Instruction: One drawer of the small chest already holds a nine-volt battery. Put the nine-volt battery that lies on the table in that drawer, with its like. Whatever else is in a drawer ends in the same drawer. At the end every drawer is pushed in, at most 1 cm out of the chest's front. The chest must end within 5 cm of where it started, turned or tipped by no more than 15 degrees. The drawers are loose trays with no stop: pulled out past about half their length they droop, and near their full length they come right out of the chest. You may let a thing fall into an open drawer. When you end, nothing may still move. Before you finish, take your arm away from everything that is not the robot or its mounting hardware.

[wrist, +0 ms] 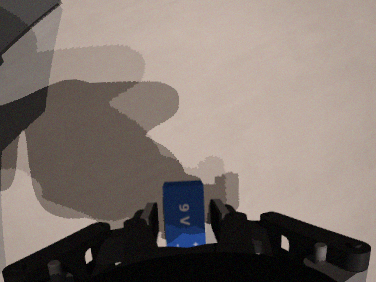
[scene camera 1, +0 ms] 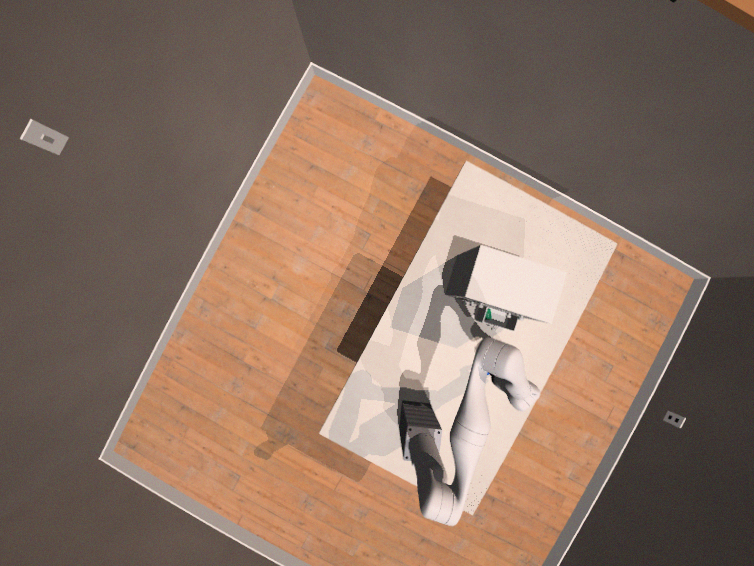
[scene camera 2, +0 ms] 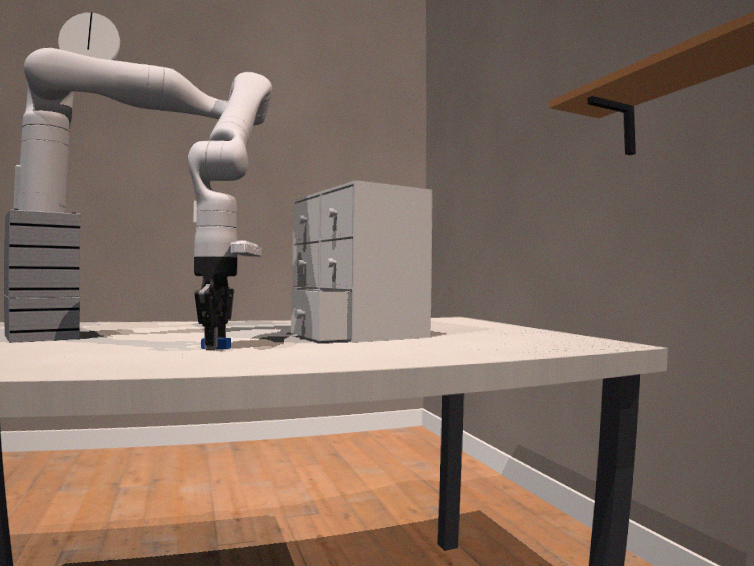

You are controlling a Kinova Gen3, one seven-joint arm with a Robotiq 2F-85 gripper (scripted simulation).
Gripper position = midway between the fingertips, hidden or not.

Note:
In view: the gripper [scene camera 2: 215,347], a small grey chest [scene camera 2: 392,225] and a blue nine-volt battery [wrist: 184,212].
The small grey chest shows as well in scene camera 1 [scene camera 1: 484,274]. The gripper shows as well in the wrist view [wrist: 184,213]. The wrist view misses the small grey chest: it is out of frame.

